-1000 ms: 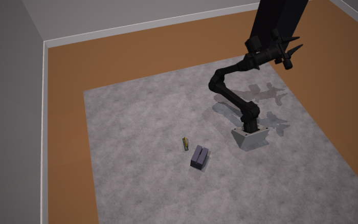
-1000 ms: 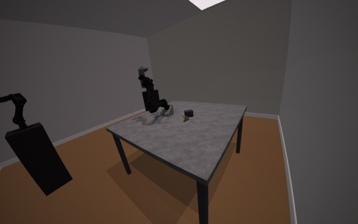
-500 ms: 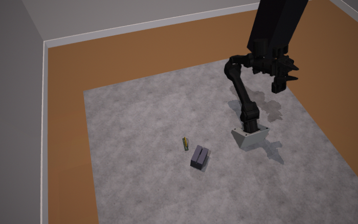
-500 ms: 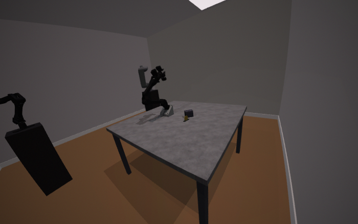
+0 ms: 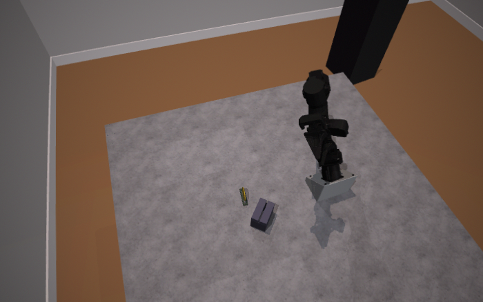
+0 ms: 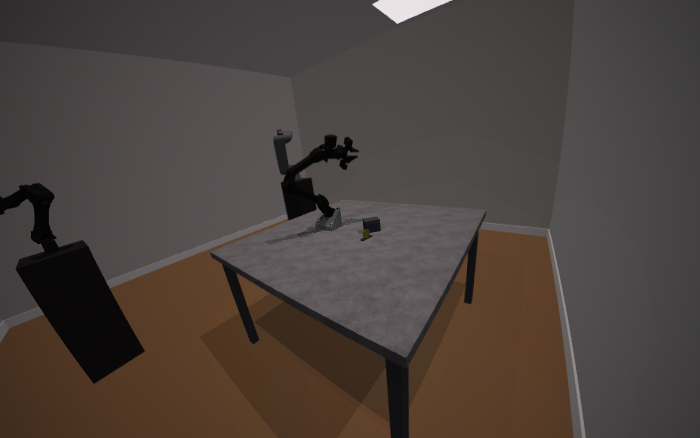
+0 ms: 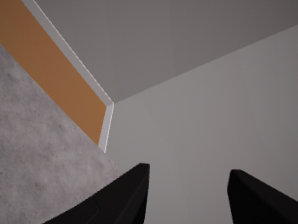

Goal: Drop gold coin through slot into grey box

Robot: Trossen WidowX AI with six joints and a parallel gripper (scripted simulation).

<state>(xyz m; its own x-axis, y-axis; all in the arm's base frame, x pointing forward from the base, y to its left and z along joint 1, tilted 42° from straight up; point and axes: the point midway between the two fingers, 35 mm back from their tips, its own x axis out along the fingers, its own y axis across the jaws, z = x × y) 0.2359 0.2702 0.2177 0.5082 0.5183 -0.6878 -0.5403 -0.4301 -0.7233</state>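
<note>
Right now the gold coin is 110 mm ahead of my gripper tip, 210 mm to the right of it and 430 mm below it.
</note>
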